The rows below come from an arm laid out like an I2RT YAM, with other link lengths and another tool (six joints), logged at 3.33 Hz.
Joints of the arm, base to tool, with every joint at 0 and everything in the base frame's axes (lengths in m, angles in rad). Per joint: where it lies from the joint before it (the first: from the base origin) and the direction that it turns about. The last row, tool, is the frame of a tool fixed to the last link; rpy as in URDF.
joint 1: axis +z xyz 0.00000 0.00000 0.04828
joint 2: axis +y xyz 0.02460 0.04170 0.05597
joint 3: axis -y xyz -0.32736 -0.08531 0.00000
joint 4: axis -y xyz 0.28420 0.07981 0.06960
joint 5: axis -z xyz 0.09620 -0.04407 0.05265
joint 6: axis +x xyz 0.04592 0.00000 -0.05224
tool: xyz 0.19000 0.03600 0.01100 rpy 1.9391 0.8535 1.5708
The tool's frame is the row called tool.
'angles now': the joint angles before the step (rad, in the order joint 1, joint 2, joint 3, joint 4, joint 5, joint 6). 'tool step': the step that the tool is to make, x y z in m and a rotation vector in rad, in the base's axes. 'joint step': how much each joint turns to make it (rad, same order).
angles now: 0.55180 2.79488 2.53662 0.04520 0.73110 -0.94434
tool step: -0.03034 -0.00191 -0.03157 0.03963 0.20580 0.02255
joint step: -0.00304 -0.06405 -0.00070 -0.32237 -0.07171 0.16212
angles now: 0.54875 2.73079 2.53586 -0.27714 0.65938 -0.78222
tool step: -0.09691 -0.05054 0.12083 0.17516 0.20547 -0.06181
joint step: -0.02595 -0.32884 -0.00500 -0.57180 -0.11445 0.28114
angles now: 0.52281 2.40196 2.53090 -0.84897 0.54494 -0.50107
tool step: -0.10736 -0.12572 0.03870 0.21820 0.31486 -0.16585
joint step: -0.18539 -0.21705 0.00802 -0.51080 -0.26207 0.21859
